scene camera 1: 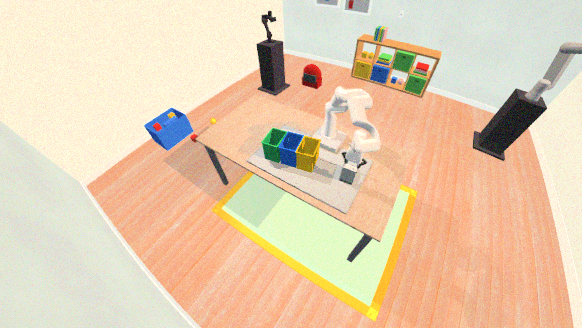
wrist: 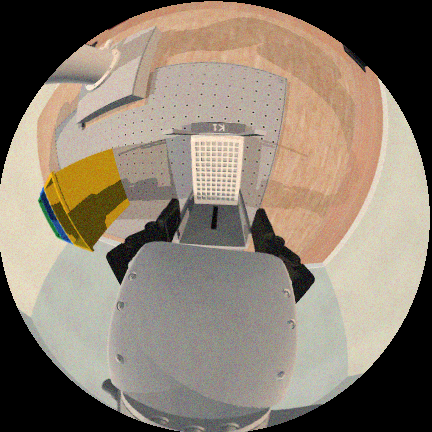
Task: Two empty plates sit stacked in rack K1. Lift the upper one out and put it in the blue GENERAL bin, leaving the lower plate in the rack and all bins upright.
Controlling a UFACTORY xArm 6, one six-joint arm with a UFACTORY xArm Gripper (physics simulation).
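Places are measured from the arm's base along level axes (x ahead, y left, z up), in metres.
Where they show: gripper, between the fingertips: (scene camera 1: 351,165) (wrist: 216,213); arm's base, origin of its link: (scene camera 1: 328,134).
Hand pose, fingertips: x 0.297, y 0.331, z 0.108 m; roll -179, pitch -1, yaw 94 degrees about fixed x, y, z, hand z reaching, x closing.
Note:
Things, the pixels of their top centre, and the offset from my fingertips. Level surfaces: height alone.
- Rack K1, centre of its top: (wrist: 211,190) (scene camera 1: 352,161) dx -0.029, dy -0.009, dz +0.008 m
- white gridded plate, centre of its top: (wrist: 215,172) dx -0.019, dy -0.008, dz -0.094 m
- blue bin, centre of its top: (wrist: 52,218) (scene camera 1: 291,141) dx +0.072, dy -0.448, dz +0.039 m
- yellow bin, centre of its top: (wrist: 61,217) (scene camera 1: 308,145) dx +0.043, dy -0.321, dz +0.039 m
- green bin, centre of its top: (wrist: 48,219) (scene camera 1: 274,136) dx +0.106, dy -0.578, dz +0.039 m
- grey perforated board, height of its surface: dz -0.141 m
Rack K1 (scene camera 1: 348,175) (wrist: 218,128) is a grey holder at the right of the board, with its label at the top in the wrist view. A white gridded plate (wrist: 217,170) shows from above inside the rack; the lower plate is hidden, and I cannot make out either plate in the scene view. My gripper (scene camera 1: 354,162) (wrist: 216,213) is open and empty, above the rack, with its black fingers spread toward either side of it. The blue bin (scene camera 1: 288,158) (wrist: 52,215) stands upright between the green and yellow bins.
The yellow bin (scene camera 1: 306,161) (wrist: 95,182) is nearest the rack, and the green bin (scene camera 1: 271,151) is farthest. All stand upright on the grey perforated board (scene camera 1: 327,189) (wrist: 225,92). The arm's base is behind the bins and rack.

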